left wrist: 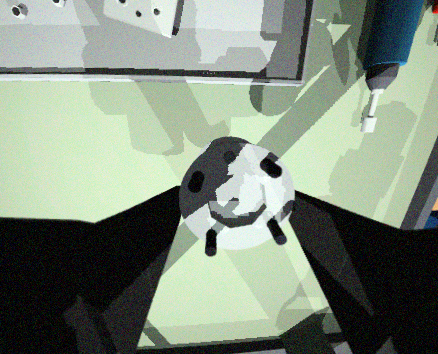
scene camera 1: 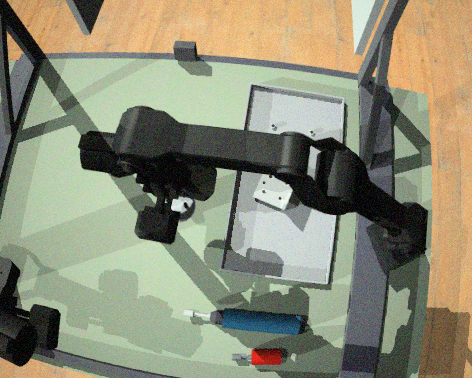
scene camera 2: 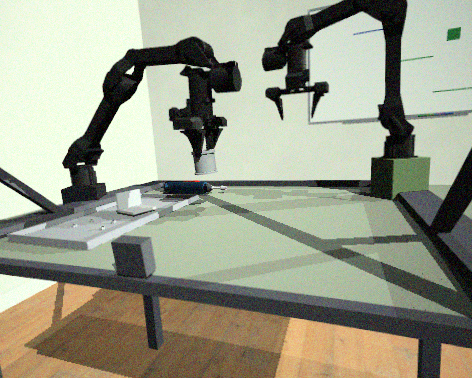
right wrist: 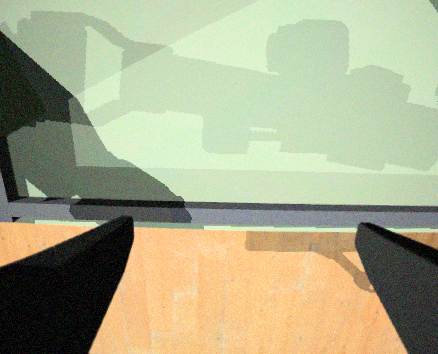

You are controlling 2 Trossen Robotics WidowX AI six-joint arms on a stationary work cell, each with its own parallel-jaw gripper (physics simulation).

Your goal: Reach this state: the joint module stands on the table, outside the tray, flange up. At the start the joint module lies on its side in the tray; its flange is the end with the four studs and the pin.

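Frame: origin at the left arm's base, x left, y back, z up, level; centimetres.
Where they show: left gripper, between the fingertips: [left wrist: 234, 193] [scene camera 1: 175, 198] [scene camera 2: 204, 156]; right gripper, between the fingertips: [scene camera 1: 30, 315] [scene camera 2: 297, 119] [right wrist: 246, 230]; left arm's base, origin of its link: [scene camera 1: 399, 237] [scene camera 2: 84, 185]; right arm's base, origin of its link: [scene camera 2: 399, 157].
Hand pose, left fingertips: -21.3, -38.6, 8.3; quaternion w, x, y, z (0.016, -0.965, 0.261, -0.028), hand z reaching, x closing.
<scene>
Each offset is from my left fingertips to the top centre of the thing, as dx, dy, dz. "pt": to the spot under its first point. Level surfaces: height alone.
The joint module {+0.1, +0.1, +3.1} [scene camera 1: 181, 205] [scene camera 2: 205, 163] [left wrist: 240, 185] is a short white cylinder, in part in dark shadow. My left gripper [scene camera 2: 204, 149] [left wrist: 234, 193] is shut on its sides and holds it upright in the air above the table {dz -14.4} [scene camera 2: 280, 260], outside the tray. Its flange, with several dark studs, faces up toward the left wrist camera. The tray {+0.2, +22.4, -12.8} [scene camera 1: 229, 227] [scene camera 2: 60, 244] [left wrist: 150, 79] lies to the right of the module in scene camera 1. My right gripper [scene camera 2: 298, 118] [right wrist: 246, 230] is open and empty, high above the table edge.
A white angled bracket [scene camera 1: 272, 194] [scene camera 2: 129, 201] [left wrist: 150, 14] and small posts are in the tray. A blue screwdriver-like tool {pt +25.7, +6.4, -10.3} [scene camera 1: 260, 321] [scene camera 2: 185, 187] [left wrist: 394, 30] and a red tool {+32.7, +3.0, -11.0} [scene camera 1: 266, 356] lie beyond the tray's end. A grey block {-36.8, +12.1, -8.7} [scene camera 1: 185, 51] [scene camera 2: 134, 256] stands at the table edge.
</scene>
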